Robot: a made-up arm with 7 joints. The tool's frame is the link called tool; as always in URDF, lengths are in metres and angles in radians.
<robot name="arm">
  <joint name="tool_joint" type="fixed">
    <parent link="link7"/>
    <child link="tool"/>
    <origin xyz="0 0 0" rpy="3.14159 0 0"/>
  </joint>
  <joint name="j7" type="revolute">
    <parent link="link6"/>
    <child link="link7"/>
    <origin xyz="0 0 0.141" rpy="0 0 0"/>
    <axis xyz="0 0 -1"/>
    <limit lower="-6.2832" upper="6.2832" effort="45" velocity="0.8"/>
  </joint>
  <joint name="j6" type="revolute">
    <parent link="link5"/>
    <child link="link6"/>
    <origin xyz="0 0 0.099" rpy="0 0 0"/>
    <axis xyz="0 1 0"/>
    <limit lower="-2.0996" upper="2.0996" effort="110" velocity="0.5"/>
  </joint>
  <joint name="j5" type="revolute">
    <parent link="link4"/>
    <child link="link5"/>
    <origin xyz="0 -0.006 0.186" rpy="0 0 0"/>
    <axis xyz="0 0 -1"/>
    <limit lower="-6.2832" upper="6.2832" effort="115" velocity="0.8"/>
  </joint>
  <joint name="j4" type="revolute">
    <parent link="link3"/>
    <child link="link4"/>
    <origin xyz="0 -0.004 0.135" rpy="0 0 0"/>
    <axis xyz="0 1 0"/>
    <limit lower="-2.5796" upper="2.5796" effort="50" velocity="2.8"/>
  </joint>
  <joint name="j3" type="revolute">
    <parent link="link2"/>
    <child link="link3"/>
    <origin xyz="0 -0.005 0.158" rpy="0 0 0"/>
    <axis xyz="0 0 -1"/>
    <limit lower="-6.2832" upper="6.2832" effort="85" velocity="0.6"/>
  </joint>
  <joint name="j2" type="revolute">
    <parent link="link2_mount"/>
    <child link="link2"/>
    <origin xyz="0 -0.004 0.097" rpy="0 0 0"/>
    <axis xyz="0 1 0"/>
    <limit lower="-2.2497" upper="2.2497" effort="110" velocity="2.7"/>
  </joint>
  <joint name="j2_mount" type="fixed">
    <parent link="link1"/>
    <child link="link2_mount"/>
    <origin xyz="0 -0.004 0.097" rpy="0 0 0"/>
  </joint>
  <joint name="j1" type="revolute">
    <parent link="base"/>
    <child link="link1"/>
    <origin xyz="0 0 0.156" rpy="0 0 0"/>
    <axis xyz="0 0 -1"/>
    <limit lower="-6.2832" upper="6.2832" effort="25" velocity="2.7"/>
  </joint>
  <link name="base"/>
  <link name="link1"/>
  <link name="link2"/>
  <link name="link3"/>
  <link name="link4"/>
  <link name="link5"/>
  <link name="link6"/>
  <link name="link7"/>
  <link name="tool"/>
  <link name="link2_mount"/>
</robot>
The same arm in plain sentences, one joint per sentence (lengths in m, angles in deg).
The arm has seven revolute joints in a row. What follows holds with every joint at zero, and every direction is one of the base frame's. The first joint lies 0.1560 m along +z from the base frame's origin and rotates about -z, from -360.00 to 360.00 deg. The second joint lies 0.0080 m along -y and 0.1940 m along +z from the first joint and rotates about +y, from -128.90 to 128.90 deg. The third joint lies 0.0050 m along -y and 0.1580 m along +z from the second joint and rotates about -z, from -360.00 to 360.00 deg. The fourth joint lies 0.0040 m along -y and 0.1350 m along +z from the third joint and rotates about +y, from -147.80 to 147.80 deg. The fifth joint lies 0.0060 m along -y and 0.1860 m along +z from the fourth joint and rotates about -z, from -360.00 to 360.00 deg. The sixth joint lies 0.0990 m along +z from the fifth joint and rotates about +y, from -120.30 to 120.30 deg. The seventh joint lies 0.1410 m along +z from the sixth joint and rotates about -z, from -360.00 to 360.00 deg. The tool frame, which is the frame that the pose is given for, lies at the same point as the seventh joint; its axes are the base frame's turned by roll 180.00, pitch 0.00 and yaw 0.00 deg (as in URDF: about the fixed x, then y, then z).
